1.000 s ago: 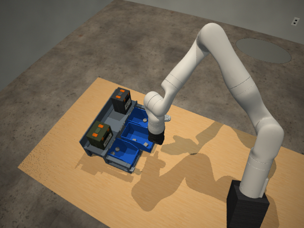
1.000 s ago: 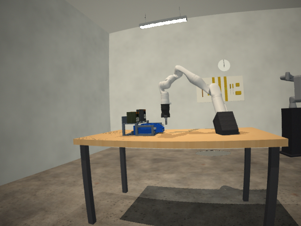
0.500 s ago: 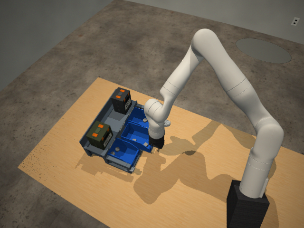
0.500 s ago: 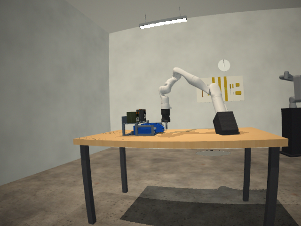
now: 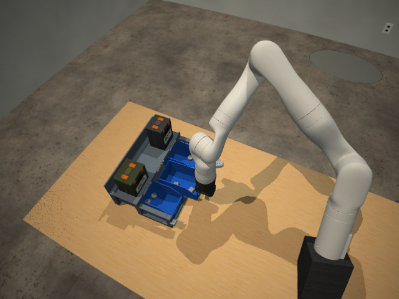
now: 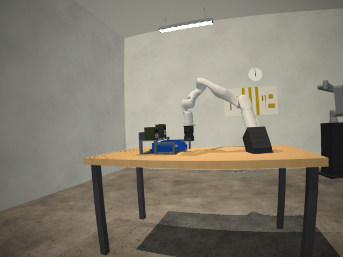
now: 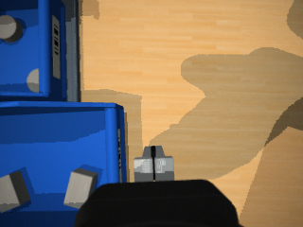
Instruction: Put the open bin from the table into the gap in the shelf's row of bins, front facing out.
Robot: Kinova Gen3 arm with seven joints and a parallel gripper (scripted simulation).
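Right now my hand is 8 cm short of the shelf lip, 3 cm above it and 1 cm to the left of it. Also, from my hand: green box: 28 cm ahead, 11 cm above, 8 cm to the left; then black box: 25 cm ahead, 15 cm to the right, 13 cm above.
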